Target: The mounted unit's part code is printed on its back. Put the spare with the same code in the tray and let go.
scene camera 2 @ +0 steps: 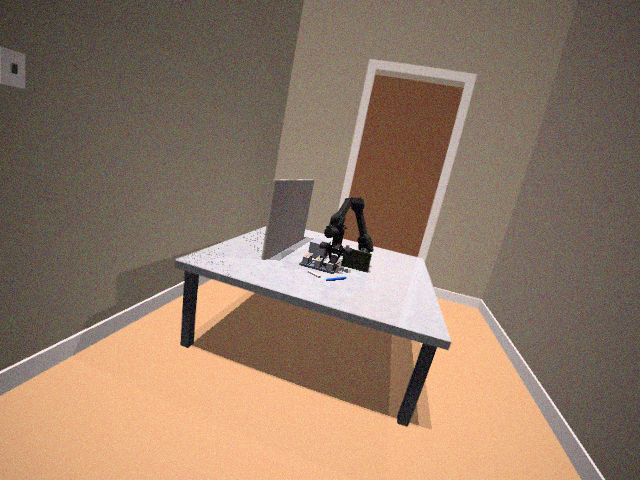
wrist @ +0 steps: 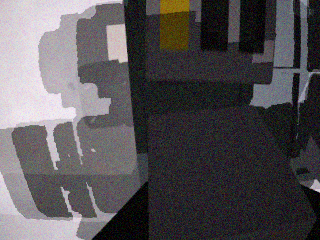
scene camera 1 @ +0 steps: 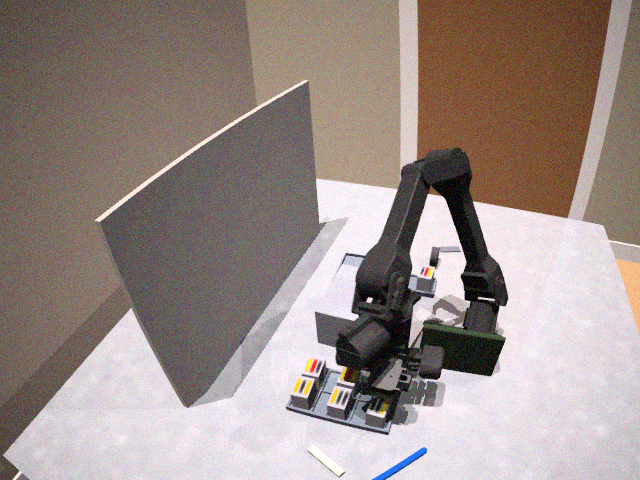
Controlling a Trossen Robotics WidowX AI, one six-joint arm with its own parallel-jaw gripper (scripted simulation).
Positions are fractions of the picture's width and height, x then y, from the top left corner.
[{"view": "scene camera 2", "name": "grey panel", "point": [0.45, 0.42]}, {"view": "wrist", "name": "gripper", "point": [0.64, 0.78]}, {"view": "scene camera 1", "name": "gripper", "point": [0.61, 0.80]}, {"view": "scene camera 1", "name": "grey panel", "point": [0.31, 0.52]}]
